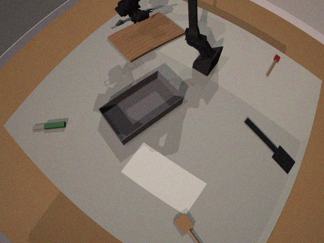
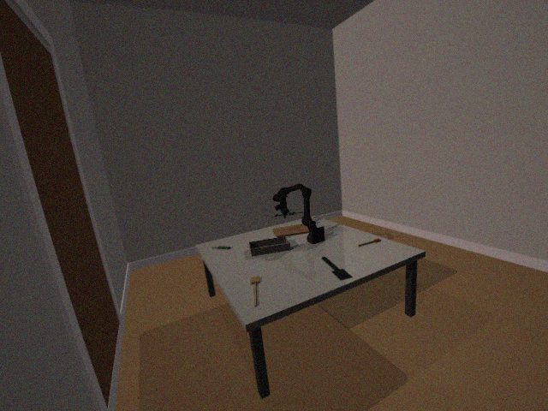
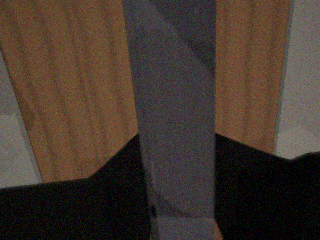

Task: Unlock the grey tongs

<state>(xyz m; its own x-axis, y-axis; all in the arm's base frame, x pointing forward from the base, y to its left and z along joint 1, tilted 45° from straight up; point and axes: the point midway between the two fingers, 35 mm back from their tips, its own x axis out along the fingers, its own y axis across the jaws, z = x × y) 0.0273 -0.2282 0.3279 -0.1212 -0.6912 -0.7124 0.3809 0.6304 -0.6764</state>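
The wooden board lies 70 mm behind my gripper tip, 30 mm to the left of it and 130 mm below it. Round my gripper tip: green-handled tool 620 mm ahead, 90 mm to the right, 130 mm below; roasting tin 330 mm ahead, 250 mm to the left, 110 mm below; yellow tab 10 mm behind, 30 mm above.
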